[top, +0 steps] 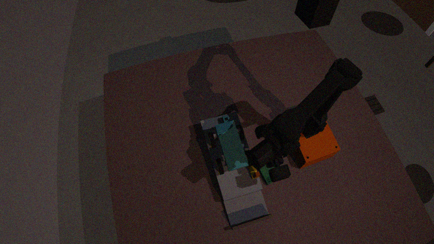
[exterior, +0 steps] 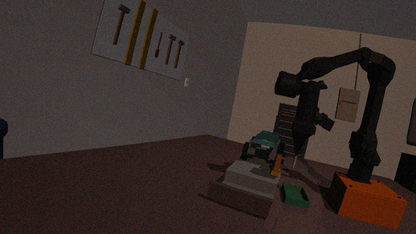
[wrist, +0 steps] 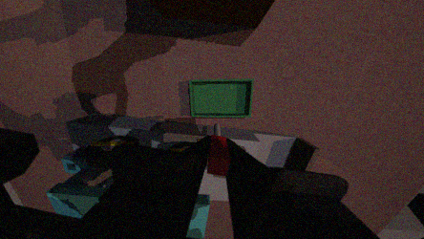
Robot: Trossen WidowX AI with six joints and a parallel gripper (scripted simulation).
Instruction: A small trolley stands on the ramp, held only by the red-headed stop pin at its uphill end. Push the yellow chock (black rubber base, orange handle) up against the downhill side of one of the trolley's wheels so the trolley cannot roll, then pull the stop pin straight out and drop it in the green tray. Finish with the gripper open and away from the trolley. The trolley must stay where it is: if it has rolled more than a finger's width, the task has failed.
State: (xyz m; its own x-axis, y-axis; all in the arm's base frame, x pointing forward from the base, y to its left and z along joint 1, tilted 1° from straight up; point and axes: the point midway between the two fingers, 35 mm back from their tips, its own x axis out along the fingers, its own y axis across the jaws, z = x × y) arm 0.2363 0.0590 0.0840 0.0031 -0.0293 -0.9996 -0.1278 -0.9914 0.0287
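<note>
Now: the green tray 140 mm below my gripper tip and 30 mm behind it. Also, from my gripper tip: red-headed stop pin right at my gripper tip; then yellow chock 50 mm below, 50 mm ahead; then trolley 100 mm to the right, 100 mm ahead, 20 mm below.
</note>
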